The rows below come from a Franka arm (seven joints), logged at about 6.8 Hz.
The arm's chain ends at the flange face. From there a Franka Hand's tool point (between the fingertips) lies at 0.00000 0.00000 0.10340 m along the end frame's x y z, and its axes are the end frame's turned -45 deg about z.
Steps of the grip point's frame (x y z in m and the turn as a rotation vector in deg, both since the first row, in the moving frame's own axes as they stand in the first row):
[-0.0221 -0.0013 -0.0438 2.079 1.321 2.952]
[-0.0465 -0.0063 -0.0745 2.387 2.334 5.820]
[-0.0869 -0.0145 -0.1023 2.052 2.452 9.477]
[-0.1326 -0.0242 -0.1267 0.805 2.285 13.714]
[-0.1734 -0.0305 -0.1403 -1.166 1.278 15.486]
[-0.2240 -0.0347 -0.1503 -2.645 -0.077 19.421]
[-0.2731 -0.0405 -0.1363 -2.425 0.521 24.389]
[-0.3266 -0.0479 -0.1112 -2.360 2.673 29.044]
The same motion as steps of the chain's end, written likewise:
[-0.0157 0.0191 -0.0437 2.404 -0.536 2.952]
[-0.0376 0.0344 -0.0743 3.338 -0.037 5.820]
[-0.0727 0.0569 -0.1021 3.185 0.283 9.477]
[-0.1132 0.0803 -0.1266 2.185 1.047 13.714]
[-0.1473 0.1008 -0.1403 0.079 1.728 15.486]
[-0.1856 0.1299 -0.1502 -1.925 1.816 19.421]
[-0.2249 0.1613 -0.1362 -1.346 2.083 24.389]
[-0.2711 0.1959 -0.1110 0.221 3.559 29.044]

